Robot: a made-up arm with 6 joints. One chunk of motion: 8 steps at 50 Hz.
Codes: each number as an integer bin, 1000 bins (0 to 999) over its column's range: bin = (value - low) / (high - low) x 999, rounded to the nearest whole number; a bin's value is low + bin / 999 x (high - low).
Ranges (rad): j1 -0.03..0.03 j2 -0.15..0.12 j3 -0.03..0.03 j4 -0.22..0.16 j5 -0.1..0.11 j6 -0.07..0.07
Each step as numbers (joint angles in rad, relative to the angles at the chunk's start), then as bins.
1 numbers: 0.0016 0.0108 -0.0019 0.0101 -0.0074 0.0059
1 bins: 526 595 468 605 441 542
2 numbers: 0.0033 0.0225 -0.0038 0.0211 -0.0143 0.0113
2 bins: 554 638 436 634 408 580
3 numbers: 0.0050 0.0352 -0.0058 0.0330 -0.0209 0.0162
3 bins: 583 685 403 665 376 615
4 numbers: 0.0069 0.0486 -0.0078 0.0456 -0.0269 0.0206
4 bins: 614 735 370 698 348 646
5 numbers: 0.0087 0.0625 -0.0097 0.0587 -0.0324 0.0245
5 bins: 644 786 338 733 322 674
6 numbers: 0.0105 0.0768 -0.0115 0.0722 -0.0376 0.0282
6 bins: 674 839 308 768 297 701
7 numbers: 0.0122 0.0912 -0.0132 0.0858 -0.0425 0.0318
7 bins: 703 892 280 804 274 726
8 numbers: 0.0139 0.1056 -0.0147 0.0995 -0.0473 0.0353
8 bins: 731 946 255 840 251 751
